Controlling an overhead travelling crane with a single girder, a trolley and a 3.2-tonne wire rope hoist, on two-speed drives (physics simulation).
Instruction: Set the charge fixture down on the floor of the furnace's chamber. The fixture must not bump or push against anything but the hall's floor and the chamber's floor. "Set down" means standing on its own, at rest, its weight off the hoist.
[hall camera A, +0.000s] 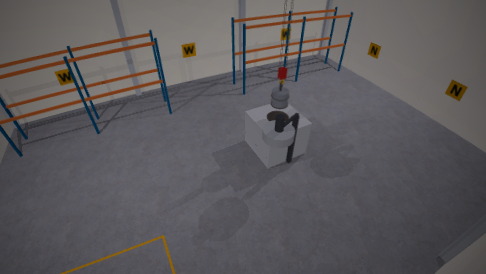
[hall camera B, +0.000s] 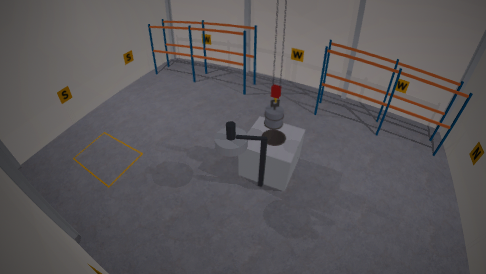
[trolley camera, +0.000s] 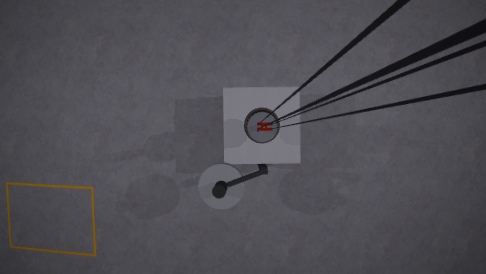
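Observation:
The charge fixture (hall camera A: 280, 98) (hall camera B: 274, 118) (trolley camera: 254, 135) is a grey, drum-like body. It hangs upright from the hook (hall camera A: 282, 82) (hall camera B: 275, 101) below the red hook block (hall camera A: 282, 73) (hall camera B: 276, 91) (trolley camera: 264, 126). The furnace (hall camera A: 256, 140) (hall camera B: 286, 167) (trolley camera: 290, 100) is a white box with a dark round opening (hall camera A: 273, 116) (hall camera B: 274, 138) in its top. In both hall views the fixture's underside is a little above the opening, apart from the furnace's top. In the trolley view it covers most of the opening, with a thin dark rim around it. The chamber's floor is hidden.
A round grey lid (hall camera A: 272, 140) (hall camera B: 229, 146) (trolley camera: 220, 201) is held beside the furnace by a dark arm (hall camera B: 250, 137) (trolley camera: 243, 179) on a post (hall camera A: 290, 145) (hall camera B: 262, 165). Blue-orange racks (hall camera A: 244, 60) (hall camera B: 244, 62) stand along the W wall. A yellow rectangle (hall camera B: 91, 172) (trolley camera: 94, 220) marks the floor.

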